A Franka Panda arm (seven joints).
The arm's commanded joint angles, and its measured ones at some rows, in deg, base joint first. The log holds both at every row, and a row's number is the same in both.
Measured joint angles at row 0:
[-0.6 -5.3 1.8 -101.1 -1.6 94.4 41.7]
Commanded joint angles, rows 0 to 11:
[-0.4 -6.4 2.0 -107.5 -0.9 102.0 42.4]
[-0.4 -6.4 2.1 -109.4 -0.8 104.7 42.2]
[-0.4 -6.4 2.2 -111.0 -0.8 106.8 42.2]
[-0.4 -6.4 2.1 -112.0 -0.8 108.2 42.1]
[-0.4 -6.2 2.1 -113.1 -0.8 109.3 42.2]
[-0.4 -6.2 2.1 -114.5 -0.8 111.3 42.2]
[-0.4 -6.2 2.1 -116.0 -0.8 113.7 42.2]
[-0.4 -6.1 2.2 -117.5 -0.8 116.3 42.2]
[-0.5 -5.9 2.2 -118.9 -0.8 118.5 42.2]
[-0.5 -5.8 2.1 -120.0 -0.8 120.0 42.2]
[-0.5 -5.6 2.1 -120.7 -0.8 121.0 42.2]
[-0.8 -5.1 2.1 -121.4 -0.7 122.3 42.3]
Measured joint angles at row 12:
[-0.3 -5.0 1.8 -118.4 -1.6 118.1 41.8]
